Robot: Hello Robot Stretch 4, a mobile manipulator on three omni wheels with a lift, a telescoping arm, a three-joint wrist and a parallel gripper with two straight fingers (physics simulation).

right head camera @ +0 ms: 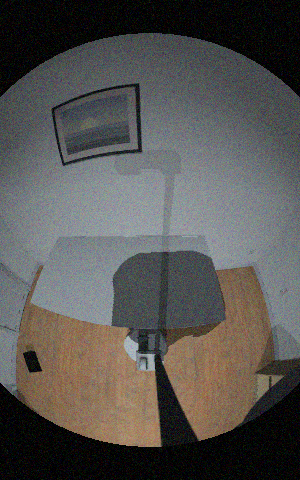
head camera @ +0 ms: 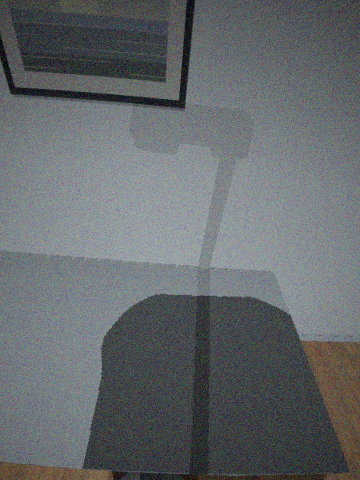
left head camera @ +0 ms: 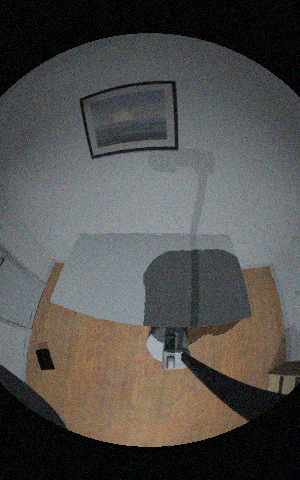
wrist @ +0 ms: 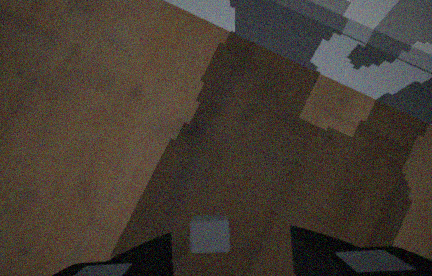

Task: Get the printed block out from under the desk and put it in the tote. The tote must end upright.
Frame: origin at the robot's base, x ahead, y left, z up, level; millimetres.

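Where they show: gripper, between the fingertips: [wrist: 231, 251].
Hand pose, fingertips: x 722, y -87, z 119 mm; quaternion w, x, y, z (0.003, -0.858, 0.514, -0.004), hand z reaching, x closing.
After its pixels a point has its place.
The printed block [wrist: 209, 236] {x 693, y -80, z 2 mm}, small and light grey-blue, rests on the shaded floor in the wrist view, low in the picture. My gripper [wrist: 231, 251] {x 722, y -87, z 119 mm} is open and empty; the block shows in the gap between the fingertips, nearer the left one and turned roughly square to them. How far the fingers stand above the floor is hard to tell. The desk [head camera: 50, 350] {x 457, y 376, z 693 mm} [left head camera: 110, 280] {x 446, y 435, z 693 mm} [right head camera: 80, 280] {x 458, y 459, z 693 mm} has a pale top that hides the block from the head views. A small black object [left head camera: 45, 359] {x -670, y 1570, z -28 mm} [right head camera: 32, 361] {x -671, y 1581, z -28 mm} lies on the floor at the left; I cannot tell if it is the tote.
A tan, open-fronted piece of furniture [left head camera: 281, 384] [right head camera: 262, 386] stands at the lower right of the side head views. The wall [head camera: 300, 200] {x 903, y -561, z 1113 mm} [wrist: 350, 75] {x 905, y -145, z 0 mm} stands behind the desk, with a framed picture [head camera: 95, 45] {x 909, y 218, z 1541 mm} [left head camera: 130, 120] {x 909, y 210, z 1600 mm} [right head camera: 97, 122] {x 908, y 194, z 1626 mm} on it. My shadow falls over the desk top.
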